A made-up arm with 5 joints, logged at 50 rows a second.
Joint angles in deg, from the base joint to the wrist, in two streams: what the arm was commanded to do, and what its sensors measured. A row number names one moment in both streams.
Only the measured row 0 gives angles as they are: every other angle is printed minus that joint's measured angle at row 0.
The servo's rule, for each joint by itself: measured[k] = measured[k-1] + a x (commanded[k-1-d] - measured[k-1]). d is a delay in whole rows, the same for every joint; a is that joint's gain. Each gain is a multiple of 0.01, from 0.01 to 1. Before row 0 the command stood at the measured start. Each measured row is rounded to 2 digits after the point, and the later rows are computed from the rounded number. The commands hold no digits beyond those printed.
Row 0, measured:
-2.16 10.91 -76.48 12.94 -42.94
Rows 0 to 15, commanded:
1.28 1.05 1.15 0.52 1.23
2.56 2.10 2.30 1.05 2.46
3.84 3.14 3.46 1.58 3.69
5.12 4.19 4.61 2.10 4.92
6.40 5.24 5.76 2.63 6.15
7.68 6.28 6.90 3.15 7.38
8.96 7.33 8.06 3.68 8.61
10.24 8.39 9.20 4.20 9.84
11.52 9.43 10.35 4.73 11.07
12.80 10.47 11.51 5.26 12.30
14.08 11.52 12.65 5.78 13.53
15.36 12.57 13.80 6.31 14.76
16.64 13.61 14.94 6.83 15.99
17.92 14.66 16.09 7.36 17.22
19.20 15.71 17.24 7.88 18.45
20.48 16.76 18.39 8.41 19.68
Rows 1 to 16, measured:
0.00 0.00 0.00 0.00 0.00
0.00 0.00 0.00 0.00 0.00
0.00 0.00 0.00 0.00 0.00
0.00 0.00 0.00 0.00 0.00
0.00 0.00 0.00 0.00 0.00
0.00 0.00 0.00 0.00 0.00
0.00 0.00 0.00 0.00 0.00
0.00 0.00 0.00 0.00 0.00
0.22 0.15 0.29 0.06 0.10
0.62 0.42 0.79 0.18 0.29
1.17 0.80 1.46 0.35 0.56
1.84 1.27 2.25 0.56 0.91
2.62 1.83 3.13 0.81 1.33
3.48 2.45 4.07 1.09 1.81
4.41 3.13 5.07 1.40 2.35
5.40 3.87 6.10 1.74 2.95
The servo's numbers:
d 8
a 0.17 0.14 0.25 0.12 0.08

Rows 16 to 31, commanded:
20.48 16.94 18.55 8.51 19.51
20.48 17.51 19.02 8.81 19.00
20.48 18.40 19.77 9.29 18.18
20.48 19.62 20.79 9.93 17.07
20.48 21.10 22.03 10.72 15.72
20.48 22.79 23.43 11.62 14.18
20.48 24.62 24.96 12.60 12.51
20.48 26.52 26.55 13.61 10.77
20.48 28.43 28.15 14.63 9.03
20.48 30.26 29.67 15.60 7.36
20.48 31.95 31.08 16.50 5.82
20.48 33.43 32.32 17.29 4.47
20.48 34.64 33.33 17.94 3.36
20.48 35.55 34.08 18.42 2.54
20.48 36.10 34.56 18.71 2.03
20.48 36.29 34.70 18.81 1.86
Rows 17 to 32, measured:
6.44 4.65 7.16 2.10 3.60
7.52 5.46 8.25 2.48 4.30
8.64 6.31 9.35 2.88 5.04
9.78 7.19 10.46 3.29 5.82
10.95 8.09 11.58 3.71 6.63
12.13 9.01 12.71 4.15 7.48
13.33 9.95 13.84 4.60 8.36
14.55 10.90 14.98 5.06 9.27
15.56 11.75 15.87 5.47 10.09
16.40 12.56 16.66 5.87 10.80
17.09 13.38 17.44 6.28 11.39
17.67 14.25 18.28 6.72 11.84
18.15 15.21 19.22 7.20 12.15
18.55 16.27 20.27 7.73 12.31
18.88 17.44 21.44 8.31 12.33
19.15 18.71 22.72 8.95 12.21

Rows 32 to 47, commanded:
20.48 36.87 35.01 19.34 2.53
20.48 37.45 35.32 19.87 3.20
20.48 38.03 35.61 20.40 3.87
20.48 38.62 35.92 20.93 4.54
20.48 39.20 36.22 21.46 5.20
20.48 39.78 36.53 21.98 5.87
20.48 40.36 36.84 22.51 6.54
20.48 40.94 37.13 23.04 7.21
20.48 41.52 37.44 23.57 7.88
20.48 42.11 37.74 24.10 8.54
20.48 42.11 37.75 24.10 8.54
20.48 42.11 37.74 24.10 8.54
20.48 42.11 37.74 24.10 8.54
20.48 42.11 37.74 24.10 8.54
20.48 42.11 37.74 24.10 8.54
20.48 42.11 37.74 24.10 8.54
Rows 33 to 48, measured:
19.38 20.07 24.08 9.63 11.96
19.57 21.50 25.48 10.35 11.59
19.72 22.96 26.88 11.09 11.13
19.85 24.43 28.24 11.83 10.60
19.96 25.86 29.51 12.56 10.02
20.05 27.22 30.65 13.26 9.42
20.12 28.46 31.63 13.91 8.83
20.18 29.56 32.40 14.50 8.27
20.23 30.58 33.05 15.08 7.81
20.27 31.54 33.62 15.65 7.44
20.31 32.45 34.12 16.22 7.15
20.34 33.31 34.57 16.79 6.94
20.36 34.13 34.98 17.35 6.80
20.38 34.92 35.37 17.91 6.73
20.40 35.68 35.74 18.46 6.71
20.41 36.42 36.09 19.01 6.75

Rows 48 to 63, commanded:
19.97 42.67 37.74 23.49 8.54
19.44 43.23 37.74 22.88 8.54
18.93 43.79 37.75 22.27 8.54
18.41 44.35 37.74 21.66 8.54
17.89 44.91 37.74 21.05 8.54
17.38 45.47 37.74 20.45 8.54
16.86 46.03 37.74 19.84 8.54
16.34 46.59 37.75 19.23 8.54
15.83 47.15 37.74 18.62 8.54
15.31 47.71 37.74 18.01 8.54
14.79 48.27 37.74 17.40 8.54
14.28 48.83 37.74 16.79 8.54
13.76 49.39 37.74 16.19 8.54
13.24 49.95 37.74 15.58 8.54
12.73 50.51 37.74 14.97 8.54
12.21 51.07 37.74 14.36 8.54
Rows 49 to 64, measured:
20.42 37.13 36.43 19.56 6.84
20.43 37.83 36.76 20.10 6.98
20.44 38.43 37.01 20.58 7.10
20.45 38.95 37.19 21.00 7.22
20.46 39.39 37.33 21.37 7.33
20.46 39.77 37.43 21.70 7.43
20.46 40.10 37.51 21.99 7.52
20.46 40.38 37.57 22.24 7.60
20.38 40.70 37.61 22.39 7.68
20.22 41.05 37.64 22.45 7.75
20.00 41.43 37.67 22.43 7.81
19.73 41.84 37.69 22.34 7.87
19.42 42.27 37.70 22.19 7.92
19.07 42.72 37.71 21.98 7.97
18.69 43.18 37.72 21.72 8.02
18.29 43.66 37.73 21.42 8.06

